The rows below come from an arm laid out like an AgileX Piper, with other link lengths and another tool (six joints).
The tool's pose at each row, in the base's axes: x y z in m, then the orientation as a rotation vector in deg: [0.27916 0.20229 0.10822 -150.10 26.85 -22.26]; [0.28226 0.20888 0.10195 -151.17 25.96 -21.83]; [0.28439 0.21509 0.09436 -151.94 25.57 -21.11]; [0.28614 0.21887 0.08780 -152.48 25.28 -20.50]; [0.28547 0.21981 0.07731 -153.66 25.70 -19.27]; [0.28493 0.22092 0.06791 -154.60 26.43 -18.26]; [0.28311 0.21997 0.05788 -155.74 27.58 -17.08]
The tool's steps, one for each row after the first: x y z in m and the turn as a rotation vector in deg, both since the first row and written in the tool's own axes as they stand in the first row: [-0.00094 -0.00338 0.00895 -0.81 -0.43 -0.77]; [-0.00286 -0.00557 0.01855 -1.47 -0.97 -1.09]; [-0.00399 -0.00610 0.02622 -1.92 -1.43 -1.30]; [-0.00697 -0.00176 0.03536 -3.18 -2.15 -1.08]; [-0.00968 0.00190 0.04368 -4.27 -2.67 -0.65]; [-0.01287 0.00792 0.05132 -5.68 -3.20 0.03]
